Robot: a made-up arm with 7 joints.
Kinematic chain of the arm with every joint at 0, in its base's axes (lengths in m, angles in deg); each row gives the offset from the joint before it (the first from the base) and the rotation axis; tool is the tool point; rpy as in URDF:
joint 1: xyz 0 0 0.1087 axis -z
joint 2: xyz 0 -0.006 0.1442 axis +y
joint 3: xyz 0 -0.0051 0.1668 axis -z
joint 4: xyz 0 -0.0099 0.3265 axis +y
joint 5: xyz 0 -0.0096 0.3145 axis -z
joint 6: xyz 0 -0.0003 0.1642 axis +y
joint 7: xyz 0 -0.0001 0.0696 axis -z
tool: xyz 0 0 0 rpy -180 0 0
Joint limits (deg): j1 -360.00..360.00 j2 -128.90..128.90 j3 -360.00..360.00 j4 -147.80..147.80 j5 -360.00..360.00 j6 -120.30..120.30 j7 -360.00..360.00
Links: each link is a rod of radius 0.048 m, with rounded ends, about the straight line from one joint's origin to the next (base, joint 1, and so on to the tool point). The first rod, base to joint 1, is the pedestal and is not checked.
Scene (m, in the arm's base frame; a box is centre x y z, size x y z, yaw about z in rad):
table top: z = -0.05
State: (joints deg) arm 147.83 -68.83 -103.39 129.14 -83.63 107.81 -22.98
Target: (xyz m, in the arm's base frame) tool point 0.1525 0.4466 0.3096
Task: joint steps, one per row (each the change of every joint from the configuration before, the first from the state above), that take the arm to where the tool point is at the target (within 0.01 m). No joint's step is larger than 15 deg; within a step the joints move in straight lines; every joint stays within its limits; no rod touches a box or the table.
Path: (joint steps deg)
1: -12.42 7.56 -8.08 -2.08 -0.41 1.20 0.00
2: -12.43 7.57 -8.08 -2.08 -0.41 1.20 0.00
3: -12.42 7.56 -8.07 -2.09 -0.40 1.20 0.00
4: -12.42 7.57 -8.08 -2.08 -0.41 1.20 0.00
5: -12.43 7.56 -8.08 -2.08 -0.41 1.20 0.00

